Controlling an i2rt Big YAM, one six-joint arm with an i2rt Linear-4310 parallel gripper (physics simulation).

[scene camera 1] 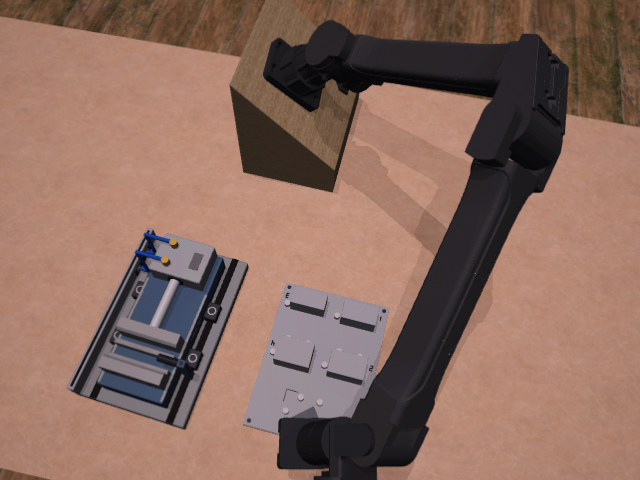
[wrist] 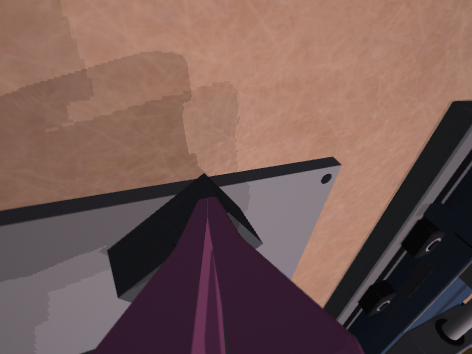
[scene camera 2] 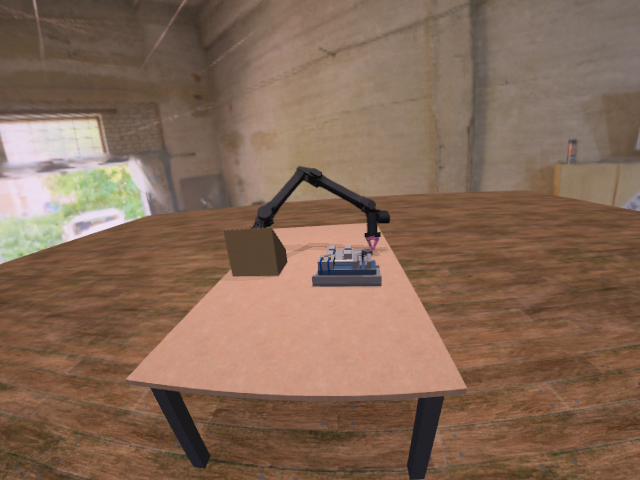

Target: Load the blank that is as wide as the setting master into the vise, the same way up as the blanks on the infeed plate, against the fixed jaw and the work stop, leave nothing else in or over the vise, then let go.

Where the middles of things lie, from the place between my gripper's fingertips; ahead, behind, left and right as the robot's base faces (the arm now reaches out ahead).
Scene:
The darker block point(wrist: 134, 259) is 30 mm behind my hand, 10 mm to the left of it and 10 mm below it. The rest, counted from my hand: grey infeed plate point(scene camera 1: 340, 398) 140 mm behind, 30 mm below, 20 mm to the left.

